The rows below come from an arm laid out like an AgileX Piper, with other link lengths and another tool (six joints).
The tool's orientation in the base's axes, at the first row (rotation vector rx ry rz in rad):
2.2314 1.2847 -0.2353
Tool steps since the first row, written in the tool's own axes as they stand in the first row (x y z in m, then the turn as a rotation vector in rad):
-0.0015 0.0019 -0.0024 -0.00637 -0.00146 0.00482
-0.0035 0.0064 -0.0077 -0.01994 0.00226 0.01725
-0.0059 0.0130 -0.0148 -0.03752 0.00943 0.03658
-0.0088 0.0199 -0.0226 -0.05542 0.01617 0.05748
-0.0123 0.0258 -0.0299 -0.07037 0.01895 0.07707
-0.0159 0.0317 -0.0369 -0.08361 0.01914 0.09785
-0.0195 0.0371 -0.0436 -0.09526 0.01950 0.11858
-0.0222 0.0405 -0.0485 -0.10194 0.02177 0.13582
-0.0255 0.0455 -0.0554 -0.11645 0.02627 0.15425
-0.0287 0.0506 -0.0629 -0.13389 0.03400 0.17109
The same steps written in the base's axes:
0.0005 -0.0006 0.0033 -0.00403 -0.00677 -0.00197
0.0026 -0.0010 0.0102 -0.00661 -0.02504 -0.00542
0.0061 -0.0015 0.0196 -0.00760 -0.05138 -0.01171
0.0094 -0.0022 0.0298 -0.00894 -0.07863 -0.01934
0.0117 -0.0032 0.0395 -0.01220 -0.10142 -0.02855
0.0139 -0.0044 0.0490 -0.01661 -0.12257 -0.04042
0.0158 -0.0056 0.0581 -0.02003 -0.14256 -0.05283
0.0167 -0.0063 0.0646 -0.01963 -0.15773 -0.06364
0.0183 -0.0070 0.0735 -0.02135 -0.18024 -0.07142
0.0200 -0.0073 0.0830 -0.02209 -0.20535 -0.07548

